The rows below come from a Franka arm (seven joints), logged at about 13 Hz.
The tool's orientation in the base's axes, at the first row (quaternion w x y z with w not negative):
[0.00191 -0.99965 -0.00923 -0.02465]
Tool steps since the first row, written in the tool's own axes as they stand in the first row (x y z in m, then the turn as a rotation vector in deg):
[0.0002 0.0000 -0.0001 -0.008 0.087 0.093]
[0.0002 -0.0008 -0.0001 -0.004 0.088 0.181]
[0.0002 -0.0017 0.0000 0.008 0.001 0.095]
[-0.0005 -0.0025 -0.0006 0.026 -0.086 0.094]
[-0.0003 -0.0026 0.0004 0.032 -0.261 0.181]
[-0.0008 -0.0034 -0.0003 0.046 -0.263 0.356]
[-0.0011 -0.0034 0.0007 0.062 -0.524 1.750]
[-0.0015 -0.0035 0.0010 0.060 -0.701 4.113]
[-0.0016 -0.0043 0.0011 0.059 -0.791 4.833]
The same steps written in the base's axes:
[0.0002 0.0000 0.0001 -0.002 -0.087 -0.094]
[0.0002 0.0008 0.0001 0.007 -0.087 -0.181]
[0.0002 0.0017 0.0000 0.013 0.000 -0.094]
[-0.0006 0.0025 0.0006 0.029 0.087 -0.092]
[-0.0003 0.0026 -0.0004 0.036 0.262 -0.178]
[-0.0009 0.0034 0.0003 0.059 0.265 -0.352]
[-0.0011 0.0034 -0.0007 0.138 0.533 -1.743]
[-0.0015 0.0035 -0.0011 0.249 0.720 -4.103]
[-0.0016 0.0043 -0.0012 0.282 0.813 -4.822]

